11 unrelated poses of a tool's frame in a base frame.
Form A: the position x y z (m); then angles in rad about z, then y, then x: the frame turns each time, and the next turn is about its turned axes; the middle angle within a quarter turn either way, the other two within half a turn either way.
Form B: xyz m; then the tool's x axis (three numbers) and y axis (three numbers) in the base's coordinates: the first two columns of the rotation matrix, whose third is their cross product. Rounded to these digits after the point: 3 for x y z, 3 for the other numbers.
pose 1, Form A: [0.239 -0.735 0.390 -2.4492 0.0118 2.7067]
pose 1, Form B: [0.239 -0.735 0.390 -0.770 -0.638 -0.012 -0.583 0.695 0.421]
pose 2, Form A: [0.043 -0.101 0.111 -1.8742 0.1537 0.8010]
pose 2, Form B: [0.043 -0.101 0.111 -0.295 -0.943 -0.153 0.631 -0.313 0.710]
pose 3, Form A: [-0.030 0.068 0.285 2.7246 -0.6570 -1.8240]
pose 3, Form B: [-0.030 0.068 0.285 -0.724 0.321 0.611 -0.439 0.469 -0.767]
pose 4, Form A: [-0.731 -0.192 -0.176 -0.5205 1.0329 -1.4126]
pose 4, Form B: [-0.731 -0.192 -0.176 0.444 -0.255 -0.859 -0.657 0.558 -0.506]
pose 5, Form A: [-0.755 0.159 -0.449 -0.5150 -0.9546 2.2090]
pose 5, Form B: [-0.755 0.159 -0.449 0.503 -0.285 0.816 -0.864 -0.196 0.464]
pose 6, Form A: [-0.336 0.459 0.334 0.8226 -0.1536 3.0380]
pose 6, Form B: [-0.336 0.459 0.334 0.672 0.724 0.153 0.718 -0.688 0.102]
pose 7, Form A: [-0.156 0.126 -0.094 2.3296 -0.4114 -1.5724]
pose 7, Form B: [-0.156 0.126 -0.094 -0.631 0.665 0.400 -0.274 0.291 -0.917]
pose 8, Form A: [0.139 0.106 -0.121 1.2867 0.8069 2.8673]
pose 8, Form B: [0.139 0.106 -0.121 0.194 0.664 -0.722 0.979 -0.082 0.187]
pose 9, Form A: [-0.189 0.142 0.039 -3.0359 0.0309 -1.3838]
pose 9, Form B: [-0.189 0.142 0.039 -0.994 -0.105 -0.031 0.050 -0.182 -0.982]
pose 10, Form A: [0.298 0.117 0.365 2.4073 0.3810 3.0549]
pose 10, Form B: [0.298 0.117 0.365 -0.689 0.622 -0.372 0.644 0.761 0.080]
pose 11, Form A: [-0.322 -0.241 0.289 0.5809 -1.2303 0.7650]
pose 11, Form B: [-0.322 -0.241 0.289 0.279 0.183 0.943 -0.942 0.245 0.231]
